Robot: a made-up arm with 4 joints.
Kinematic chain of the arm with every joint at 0, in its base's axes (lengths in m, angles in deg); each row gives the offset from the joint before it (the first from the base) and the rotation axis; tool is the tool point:
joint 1: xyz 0 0 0.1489 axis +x
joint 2: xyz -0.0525 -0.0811 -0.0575 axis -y
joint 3: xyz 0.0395 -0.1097 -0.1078 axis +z
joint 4: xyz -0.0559 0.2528 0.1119 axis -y
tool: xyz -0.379 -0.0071 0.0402
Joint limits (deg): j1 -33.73..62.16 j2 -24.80..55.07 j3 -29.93..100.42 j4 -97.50..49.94
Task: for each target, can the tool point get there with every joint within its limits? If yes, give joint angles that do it. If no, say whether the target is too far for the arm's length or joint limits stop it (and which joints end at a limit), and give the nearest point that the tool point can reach.
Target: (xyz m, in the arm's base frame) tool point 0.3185 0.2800 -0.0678
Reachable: no: joint limits stop it (at a limit: joint 2, joint 3, joint 4) | nearest point 0.0895 0.2853 -0.0719 | short by 0.229 m
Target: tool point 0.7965 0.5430 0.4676
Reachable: no: too far | nearest point 0.2781 0.1169 0.3142 | short by 0.688 m
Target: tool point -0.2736 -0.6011 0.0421
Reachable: yes | joints -19.11 42.83 72.57 10.57
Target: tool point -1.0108 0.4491 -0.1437
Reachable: no: too far | nearest point -0.4628 0.1718 -0.0856 | short by 0.617 m
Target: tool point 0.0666 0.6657 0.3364
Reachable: no: joint limits stop it (at a limit: joint 1, joint 3) | nearest point 0.0148 0.3707 0.1914 | short by 0.333 m
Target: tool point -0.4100 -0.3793 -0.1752
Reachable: yes | joints 16.98 15.90 61.75 12.45
